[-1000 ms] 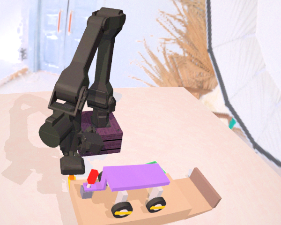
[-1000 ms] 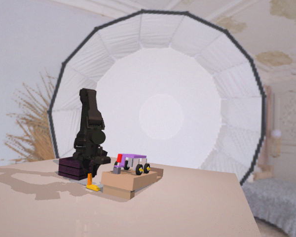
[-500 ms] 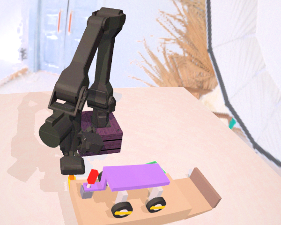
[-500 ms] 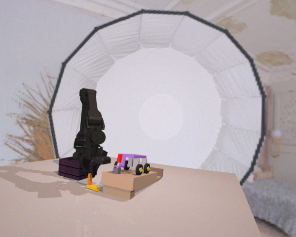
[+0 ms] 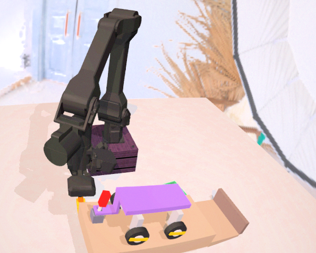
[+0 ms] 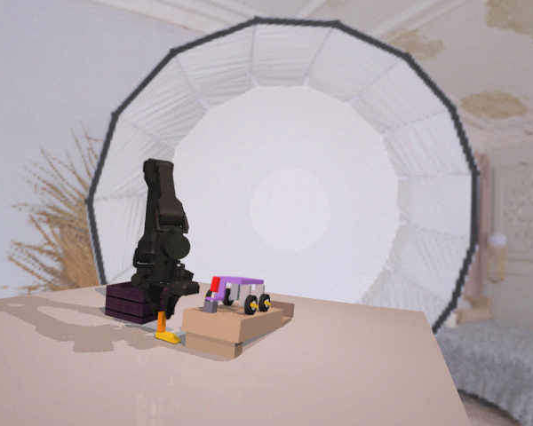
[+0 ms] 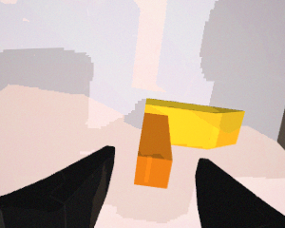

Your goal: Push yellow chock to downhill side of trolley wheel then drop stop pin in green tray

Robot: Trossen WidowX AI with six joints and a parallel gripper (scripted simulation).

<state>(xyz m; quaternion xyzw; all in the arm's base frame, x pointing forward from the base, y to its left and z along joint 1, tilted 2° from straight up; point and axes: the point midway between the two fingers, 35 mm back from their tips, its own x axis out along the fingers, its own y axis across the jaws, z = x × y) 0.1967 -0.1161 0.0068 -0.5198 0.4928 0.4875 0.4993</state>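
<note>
The yellow chock is 2 cm ahead of my gripper tip and 3 cm below it. The rest, counted from my gripper tip: tan ramp: 13 cm ahead, 15 cm to the left; red-headed stop pin: 13 cm ahead, 4 cm to the left, 8 cm above; purple trolley: 13 cm ahead, 14 cm to the left, 6 cm above.
</note>
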